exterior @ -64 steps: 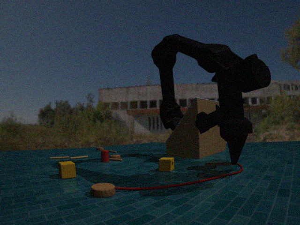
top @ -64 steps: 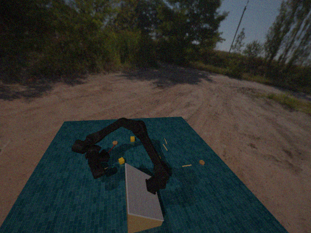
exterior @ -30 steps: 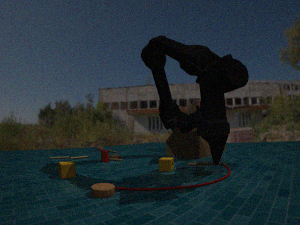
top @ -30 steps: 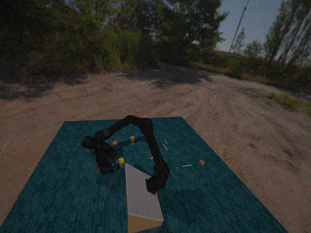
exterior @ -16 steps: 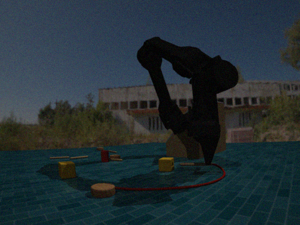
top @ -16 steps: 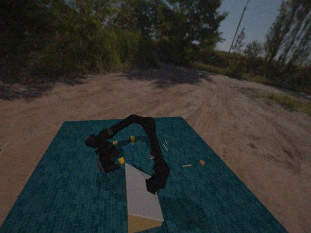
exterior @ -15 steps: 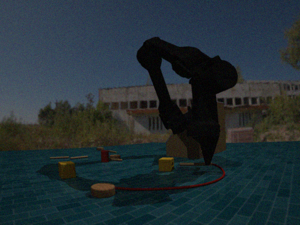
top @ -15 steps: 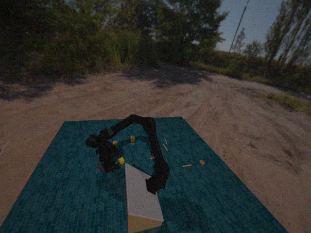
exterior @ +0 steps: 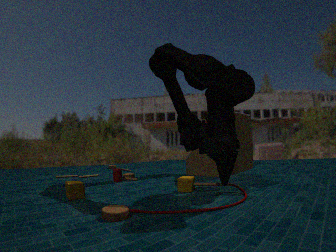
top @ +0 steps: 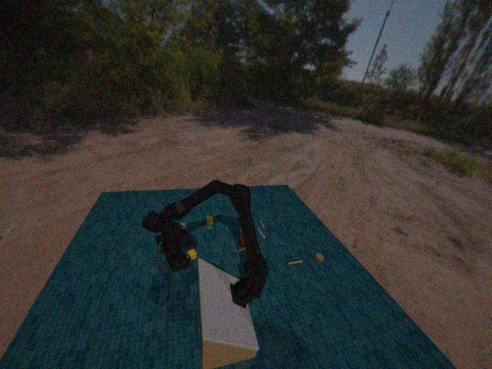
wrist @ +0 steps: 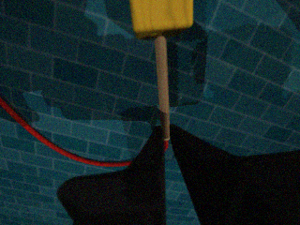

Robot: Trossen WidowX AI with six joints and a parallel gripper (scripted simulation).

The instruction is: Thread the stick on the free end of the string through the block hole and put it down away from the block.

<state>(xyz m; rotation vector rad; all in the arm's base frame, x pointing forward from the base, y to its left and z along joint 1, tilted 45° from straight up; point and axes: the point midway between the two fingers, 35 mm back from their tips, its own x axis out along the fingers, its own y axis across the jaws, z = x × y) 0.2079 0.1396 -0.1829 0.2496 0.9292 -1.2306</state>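
My gripper tip is now 31 cm to the left of the red cylinder and 10 cm short of it. Also, from my gripper tip: thin wooden stick 1 cm to the right, 1 cm ahead.
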